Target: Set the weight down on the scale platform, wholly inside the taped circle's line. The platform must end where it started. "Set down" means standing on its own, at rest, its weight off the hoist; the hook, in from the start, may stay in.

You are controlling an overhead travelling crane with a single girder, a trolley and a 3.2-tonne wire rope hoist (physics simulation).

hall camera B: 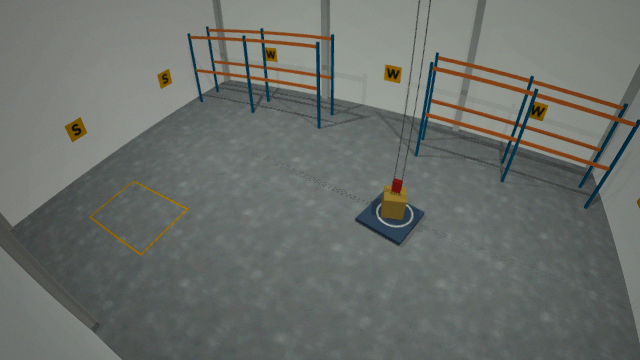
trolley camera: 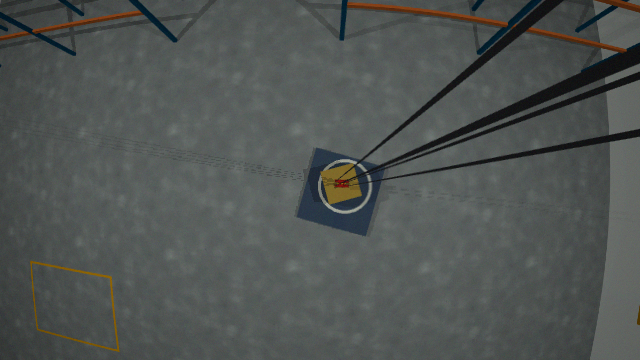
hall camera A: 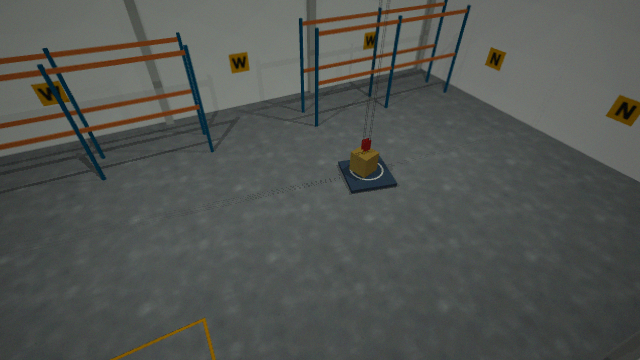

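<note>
The weight, a yellow-brown block [hall camera A: 364,163] [hall camera B: 393,205] [trolley camera: 332,192], is upright over the dark blue scale platform [hall camera A: 372,186] [hall camera B: 398,237] [trolley camera: 332,220]. I cannot tell whether its underside touches the platform or hangs slightly above it. It is off-centre in the white taped circle [hall camera A: 383,172] [hall camera B: 413,216] [trolley camera: 371,187]; in the trolley view its upper left corner overlaps the line on the left. My red hook block [hall camera A: 366,144] [hall camera B: 397,185] [trolley camera: 341,183] is right at the weight's top, with the ropes looking straight. The hook itself is too small to make out.
Blue and orange racks [hall camera A: 316,77] [hall camera B: 318,85] [trolley camera: 342,22] stand along the W wall. A yellow outlined square [hall camera A: 159,340] [hall camera B: 115,236] [trolley camera: 115,313] is marked on the floor, away from the platform. Rope shadows cross the floor near the platform.
</note>
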